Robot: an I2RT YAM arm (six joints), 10 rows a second.
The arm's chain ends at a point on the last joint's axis. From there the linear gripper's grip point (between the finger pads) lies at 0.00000 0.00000 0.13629 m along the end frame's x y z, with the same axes.
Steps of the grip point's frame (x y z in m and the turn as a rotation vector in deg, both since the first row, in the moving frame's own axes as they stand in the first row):
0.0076 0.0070 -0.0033 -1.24 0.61 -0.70
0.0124 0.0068 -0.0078 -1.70 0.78 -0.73
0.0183 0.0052 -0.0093 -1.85 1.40 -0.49
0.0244 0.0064 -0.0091 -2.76 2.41 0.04
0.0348 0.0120 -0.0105 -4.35 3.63 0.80
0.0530 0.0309 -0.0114 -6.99 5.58 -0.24
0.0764 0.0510 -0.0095 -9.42 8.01 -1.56
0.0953 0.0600 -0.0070 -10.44 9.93 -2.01
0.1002 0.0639 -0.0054 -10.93 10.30 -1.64
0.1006 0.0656 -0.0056 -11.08 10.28 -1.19
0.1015 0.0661 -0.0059 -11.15 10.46 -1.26
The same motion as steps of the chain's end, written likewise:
0.0061 0.0041 -0.0033 -1.24 0.61 -0.70
0.0105 0.0028 -0.0077 -1.70 0.78 -0.73
0.0150 0.0008 -0.0092 -1.85 1.40 -0.49
0.0187 -0.0002 -0.0088 -2.76 2.41 0.04
0.0263 0.0016 -0.0098 -4.35 3.63 0.80
0.0397 0.0144 -0.0097 -6.99 5.58 -0.24
0.0572 0.0290 -0.0063 -9.42 8.01 -1.56
0.0715 0.0358 -0.0027 -10.44 9.93 -2.01
0.0756 0.0385 -0.0007 -10.93 10.30 -1.64
0.0762 0.0398 -0.0009 -11.08 10.28 -1.19
0.0766 0.0402 -0.0011 -11.15 10.46 -1.26

